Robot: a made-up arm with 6 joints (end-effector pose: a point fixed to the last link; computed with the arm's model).
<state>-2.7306 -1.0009 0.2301 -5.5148 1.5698 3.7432</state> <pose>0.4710 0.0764 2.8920 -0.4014 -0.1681 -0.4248</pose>
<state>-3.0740 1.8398 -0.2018 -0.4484 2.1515 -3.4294</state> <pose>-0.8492 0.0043 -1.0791 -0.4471 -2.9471 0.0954</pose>
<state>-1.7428 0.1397 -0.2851 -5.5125 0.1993 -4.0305</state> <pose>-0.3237 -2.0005 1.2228 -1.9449 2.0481 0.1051</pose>
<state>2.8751 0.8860 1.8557 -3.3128 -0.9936 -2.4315</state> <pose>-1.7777 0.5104 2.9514 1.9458 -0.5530 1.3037</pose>
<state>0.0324 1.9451 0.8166 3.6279 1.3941 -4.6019</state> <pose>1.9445 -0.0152 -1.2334 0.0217 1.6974 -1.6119</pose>
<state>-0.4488 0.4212 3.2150 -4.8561 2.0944 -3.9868</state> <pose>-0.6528 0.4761 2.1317 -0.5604 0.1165 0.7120</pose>
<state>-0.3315 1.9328 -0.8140 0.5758 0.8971 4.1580</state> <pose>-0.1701 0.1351 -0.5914 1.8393 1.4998 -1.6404</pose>
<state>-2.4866 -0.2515 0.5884 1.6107 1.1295 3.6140</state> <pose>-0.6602 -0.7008 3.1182 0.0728 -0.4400 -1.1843</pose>
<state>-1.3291 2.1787 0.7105 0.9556 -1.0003 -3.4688</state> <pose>0.2103 -1.3414 -1.6626 -0.7386 0.6893 2.5217</pose>
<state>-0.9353 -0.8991 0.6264 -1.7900 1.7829 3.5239</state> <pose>-0.5526 0.4759 2.9678 0.0305 0.5933 -2.1966</pose>
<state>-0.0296 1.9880 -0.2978 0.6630 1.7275 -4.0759</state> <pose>0.4148 0.0911 -1.1370 -1.7890 -0.3212 0.8509</pose>
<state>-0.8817 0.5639 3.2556 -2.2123 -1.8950 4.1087</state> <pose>-0.3211 0.5929 2.1468 0.6350 0.8968 0.2444</pose>
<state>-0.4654 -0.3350 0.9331 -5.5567 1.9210 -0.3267</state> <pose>0.1006 0.0682 3.3155 -1.5880 -2.3799 0.7412</pose>
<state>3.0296 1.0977 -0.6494 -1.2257 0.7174 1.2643</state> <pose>-1.0565 0.2247 -0.5187 -1.8068 -0.6302 1.8495</pose>
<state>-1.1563 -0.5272 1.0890 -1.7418 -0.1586 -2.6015</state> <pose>-0.2087 0.5400 3.4433 2.2987 0.1832 2.0443</pose>
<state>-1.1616 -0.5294 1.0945 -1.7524 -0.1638 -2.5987</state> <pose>-0.2115 0.5563 3.4403 2.2950 0.1962 2.0380</pose>
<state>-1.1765 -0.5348 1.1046 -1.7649 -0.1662 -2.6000</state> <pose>-0.2156 0.5900 3.4336 2.2820 0.2097 2.0320</pose>
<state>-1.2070 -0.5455 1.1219 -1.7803 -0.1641 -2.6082</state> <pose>-0.2193 0.6523 3.4200 2.2551 0.2244 2.0251</pose>
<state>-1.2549 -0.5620 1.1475 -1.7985 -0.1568 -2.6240</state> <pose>-0.2169 0.7470 3.3965 2.2139 0.2408 2.0148</pose>
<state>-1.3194 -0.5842 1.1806 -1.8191 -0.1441 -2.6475</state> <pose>-0.1996 0.8723 3.3603 2.1621 0.2598 1.9975</pose>
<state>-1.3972 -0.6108 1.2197 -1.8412 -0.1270 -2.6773</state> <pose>-0.1577 1.0194 3.3099 2.1055 0.2822 1.9696</pose>
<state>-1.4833 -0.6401 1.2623 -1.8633 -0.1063 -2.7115</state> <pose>-0.0857 1.1747 3.2455 2.0506 0.3070 1.9304</pose>
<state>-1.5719 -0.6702 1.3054 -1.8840 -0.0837 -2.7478</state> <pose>0.0150 1.3225 3.1704 2.0028 0.3326 1.8814</pose>
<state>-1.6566 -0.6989 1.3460 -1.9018 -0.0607 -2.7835</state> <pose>0.1344 1.4489 3.0908 1.9650 0.3567 1.8276</pose>
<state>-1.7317 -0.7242 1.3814 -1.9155 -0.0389 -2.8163</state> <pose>0.2572 1.5459 3.0144 1.9377 0.3771 1.7754</pose>
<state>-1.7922 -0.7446 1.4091 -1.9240 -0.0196 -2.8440</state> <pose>0.3661 1.6121 2.9495 1.9189 0.3920 1.7319</pose>
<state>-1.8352 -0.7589 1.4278 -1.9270 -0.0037 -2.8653</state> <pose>0.4476 1.6511 2.9028 1.9063 0.4007 1.7022</pose>
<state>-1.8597 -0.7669 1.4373 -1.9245 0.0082 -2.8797</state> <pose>0.4947 1.6691 2.8771 1.8973 0.4033 1.6886</pose>
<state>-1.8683 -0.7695 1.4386 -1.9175 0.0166 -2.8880</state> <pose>0.5098 1.6719 2.8708 1.8905 0.4005 1.6898</pose>
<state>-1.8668 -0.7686 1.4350 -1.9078 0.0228 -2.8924</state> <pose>0.5043 1.6661 2.8769 1.8847 0.3945 1.7006</pose>
